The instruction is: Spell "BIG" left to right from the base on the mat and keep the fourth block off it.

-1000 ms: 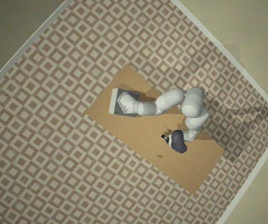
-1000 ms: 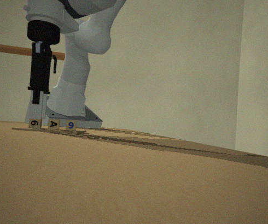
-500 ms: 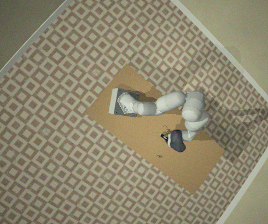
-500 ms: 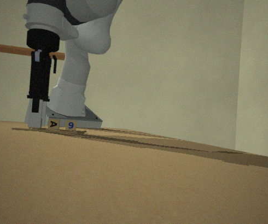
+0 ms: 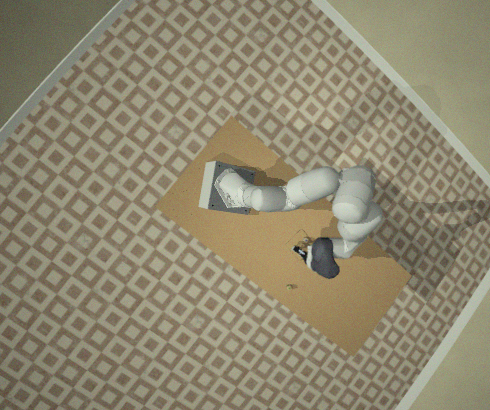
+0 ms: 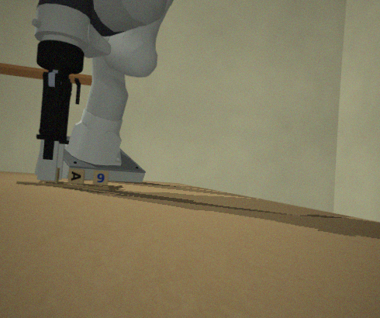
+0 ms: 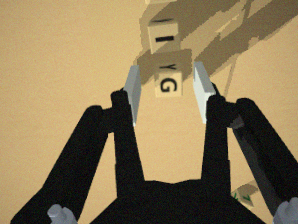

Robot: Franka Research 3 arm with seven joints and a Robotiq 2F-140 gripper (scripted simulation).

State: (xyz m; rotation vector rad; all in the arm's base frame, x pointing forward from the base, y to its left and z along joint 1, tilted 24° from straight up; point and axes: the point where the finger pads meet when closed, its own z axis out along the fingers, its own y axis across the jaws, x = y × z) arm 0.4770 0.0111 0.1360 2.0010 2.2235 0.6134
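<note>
Right now the thin mat is 10 mm behind my hand, 40 mm to the left of it and 40 mm below it.
</note>
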